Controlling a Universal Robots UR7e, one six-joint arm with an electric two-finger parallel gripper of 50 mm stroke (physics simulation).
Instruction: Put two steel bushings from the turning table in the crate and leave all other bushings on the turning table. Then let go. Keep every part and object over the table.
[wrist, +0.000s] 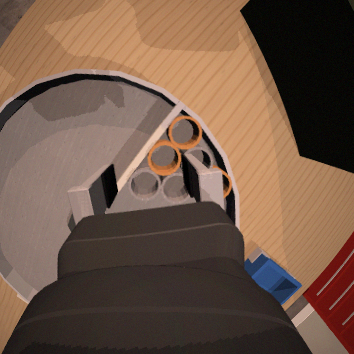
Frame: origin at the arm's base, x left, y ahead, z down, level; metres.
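Seen in the pictures: gripper, fingertip midpoint: (148, 173).
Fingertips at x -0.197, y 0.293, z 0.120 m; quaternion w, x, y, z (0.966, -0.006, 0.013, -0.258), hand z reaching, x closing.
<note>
A point is followed by its place in that frame.
The grey turning table (120, 74) {x -0.263, y 0.221, z 0.219 m} fills the left, with a pale bar (150, 144) {x -0.199, y 0.283, z 0.219 m} across it. Beside the bar stands a close cluster: grey steel bushings (145, 196) {x -0.181, y 0.343, z 0.218 m} (175, 199) {x -0.146, y 0.333, z 0.218 m} (200, 147) {x -0.145, y 0.263, z 0.213 m} and orange-rimmed bushings (185, 146) {x -0.161, y 0.269, z 0.214 m} (165, 173) {x -0.170, y 0.307, z 0.213 m} (228, 183) {x -0.093, y 0.290, z 0.215 m}. My gripper (148, 173) {x -0.197, y 0.293, z 0.121 m} is open and empty above the cluster. Two grey bushings show between the fingers in this view; the right finger partly covers the third grey one and the rightmost orange one. The blue crate (271, 272) {x 0.141, y 0.442, z 0.299 m} is at the lower right, partly hidden by the gripper body; its visible part holds no bushing.
The wooden table (265, 195) {x 0.027, y 0.295, z 0.304 m} surrounds the turning table. A large black object (310, 75) {x -0.046, y 0.108, z 0.204 m} is at the upper right. A red slotted object (332, 290) is at the lower right, past the table edge. The turning table's raised rim runs close to the right finger.
</note>
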